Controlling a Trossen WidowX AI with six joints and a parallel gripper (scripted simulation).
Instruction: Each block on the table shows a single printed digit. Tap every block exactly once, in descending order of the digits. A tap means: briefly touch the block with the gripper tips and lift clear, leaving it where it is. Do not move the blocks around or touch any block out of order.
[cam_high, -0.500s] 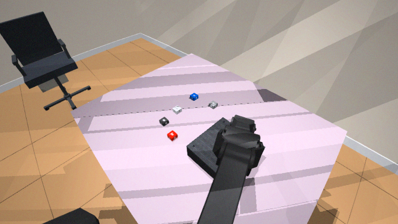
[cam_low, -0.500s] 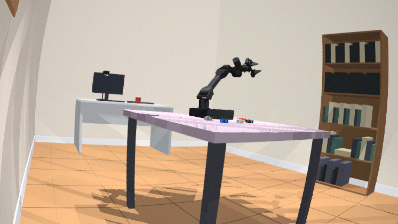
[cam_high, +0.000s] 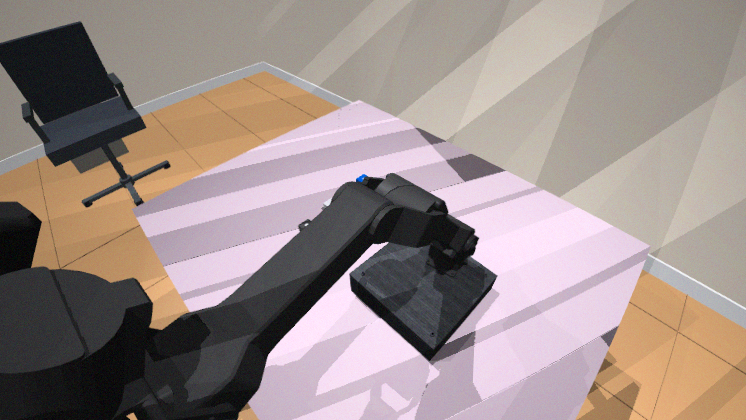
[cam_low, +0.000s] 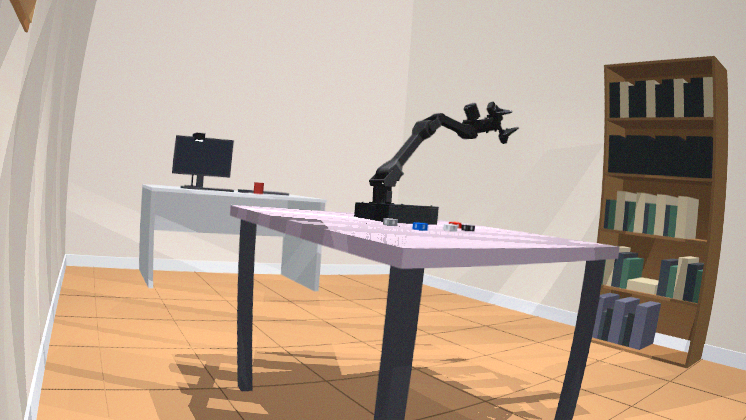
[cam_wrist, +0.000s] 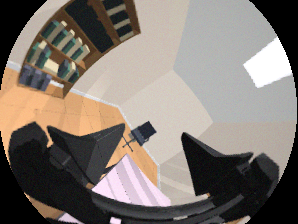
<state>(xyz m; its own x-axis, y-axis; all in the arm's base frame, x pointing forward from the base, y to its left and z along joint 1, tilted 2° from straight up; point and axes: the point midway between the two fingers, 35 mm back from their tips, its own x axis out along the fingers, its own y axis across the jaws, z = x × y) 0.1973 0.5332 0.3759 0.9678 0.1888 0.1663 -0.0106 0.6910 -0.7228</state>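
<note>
Now: gripper tip 45 cm above the red block, 43 cm to the left of it and 4 cm short of it. Also, from my gripper tip: grey block (69 cm to the right, 45 cm below, 1 cm behind); white block (56 cm to the right, 45 cm below, 12 cm ahead); black block (47 cm to the right, 45 cm below, 12 cm ahead).
</note>
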